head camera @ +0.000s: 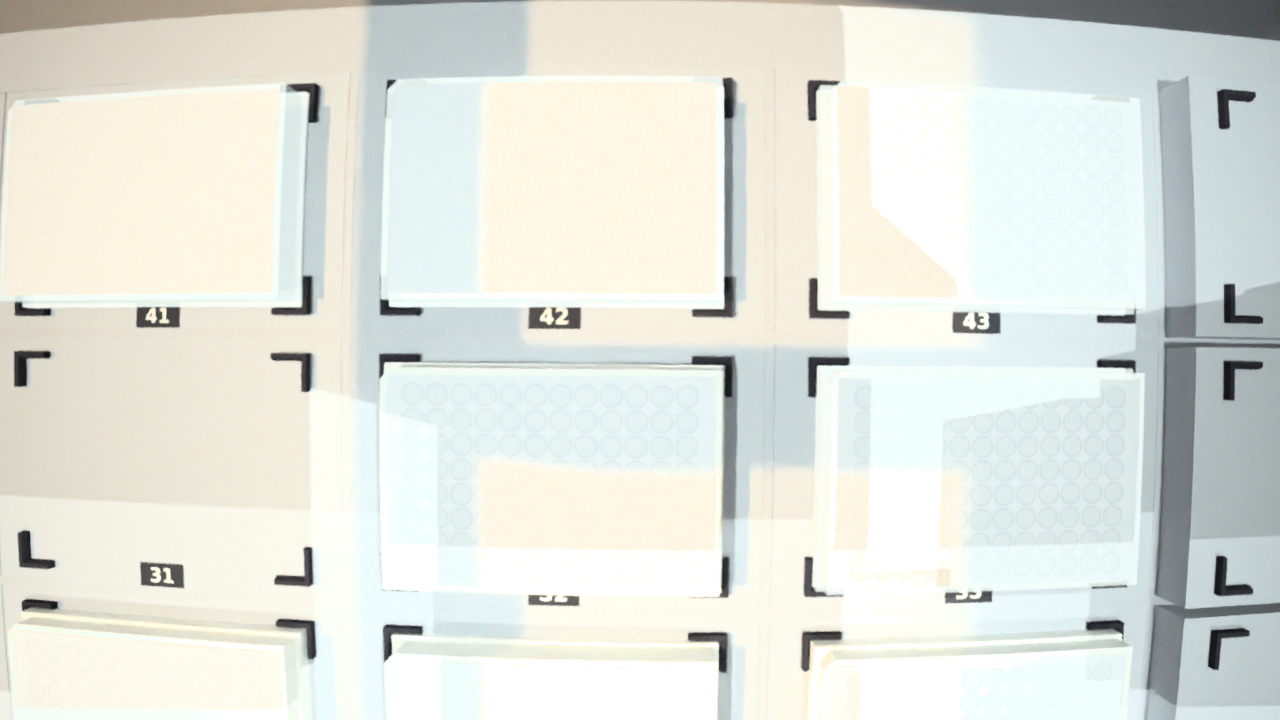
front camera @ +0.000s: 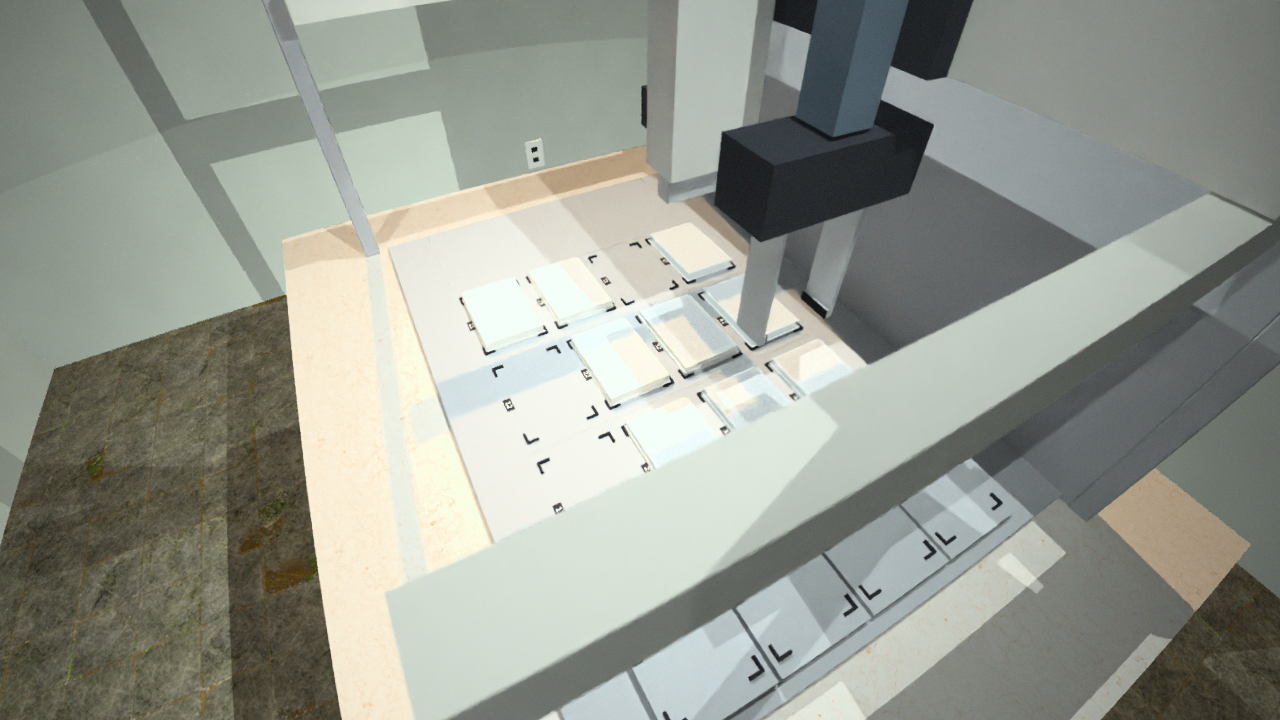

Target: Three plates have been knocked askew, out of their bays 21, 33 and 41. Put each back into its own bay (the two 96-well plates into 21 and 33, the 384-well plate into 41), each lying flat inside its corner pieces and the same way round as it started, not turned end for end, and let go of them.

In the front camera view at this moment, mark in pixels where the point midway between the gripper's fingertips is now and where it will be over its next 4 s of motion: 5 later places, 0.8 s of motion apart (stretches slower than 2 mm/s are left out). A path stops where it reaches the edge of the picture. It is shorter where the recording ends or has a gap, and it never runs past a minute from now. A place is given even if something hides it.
My gripper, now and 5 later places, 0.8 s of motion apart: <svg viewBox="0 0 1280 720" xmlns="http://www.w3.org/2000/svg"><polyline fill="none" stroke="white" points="784,320 779,336 773,362 766,385 761,404 759,413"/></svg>
